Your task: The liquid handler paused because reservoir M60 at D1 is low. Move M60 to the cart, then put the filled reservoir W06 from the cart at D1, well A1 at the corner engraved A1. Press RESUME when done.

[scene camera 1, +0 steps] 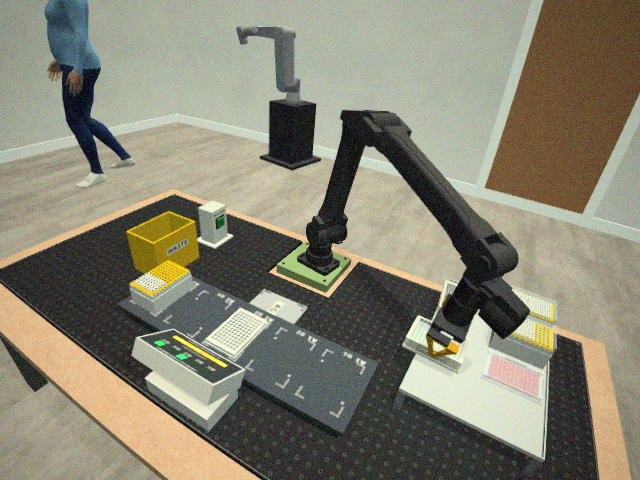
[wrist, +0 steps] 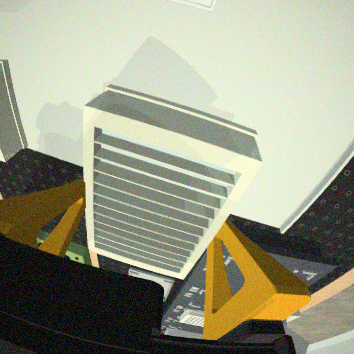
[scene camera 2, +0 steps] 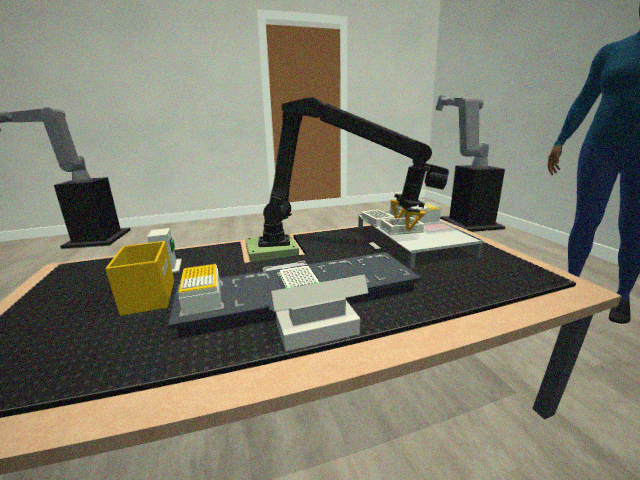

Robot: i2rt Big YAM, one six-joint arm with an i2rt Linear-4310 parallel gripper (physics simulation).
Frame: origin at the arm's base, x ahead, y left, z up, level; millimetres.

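Seen in the pictures: gripper, fingertip midpoint: [scene camera 1: 437,342] [wrist: 152,201] [scene camera 2: 402,225]; arm's base, origin of the base link: [scene camera 1: 318,263] [scene camera 2: 274,242].
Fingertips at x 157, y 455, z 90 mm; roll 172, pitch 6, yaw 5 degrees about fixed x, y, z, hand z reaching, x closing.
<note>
Offsets run from my fingertips to a thing's top centre. "*": to the spot under its first point.
A white reservoir {2 mm right, 1 mm ahead, 17 mm up} [scene camera 1: 417,333] [scene camera 2: 392,227] [wrist: 150,127] with parallel troughs is between the orange fingers of my gripper [scene camera 1: 442,349] [scene camera 2: 404,219] [wrist: 152,201], which is shut on its two sides. No coloured liquid shows in its troughs, and I cannot read its label. It is at the deck-facing edge of the white cart {94 mm left, 109 mm back, 40 mm down} [scene camera 1: 439,403] [scene camera 2: 439,241] [wrist: 280,75]; whether it touches the top is unclear. Another white labware piece {22 mm right, 209 mm back, 14 mm down} [scene camera 1: 448,289] [scene camera 2: 376,215] stands behind it, partly hidden. The dark deck [scene camera 1: 320,361] [scene camera 2: 341,279] has bare corner-marked sites at its right end. A green button {* 791 mm right, 32 mm back, 24 mm down} [scene camera 1: 220,222] is on a white box.
A pink plate {168 mm left, 63 mm back, 32 mm down} [scene camera 1: 514,374] and yellow-white tip racks {155 mm left, 171 mm back, 25 mm up} [scene camera 1: 537,330] are on the cart. The deck holds a white plate {386 mm right, 242 mm ahead, 43 mm down} [scene camera 1: 237,330] and a yellow-white tip rack {630 mm right, 285 mm ahead, 7 mm up} [scene camera 1: 161,281]. A display panel {* 355 mm right, 388 mm ahead, 15 mm up} [scene camera 1: 188,356] stands before it. A yellow waste bin {814 mm right, 167 mm ahead, 29 mm up} [scene camera 1: 162,242] is at the left.
</note>
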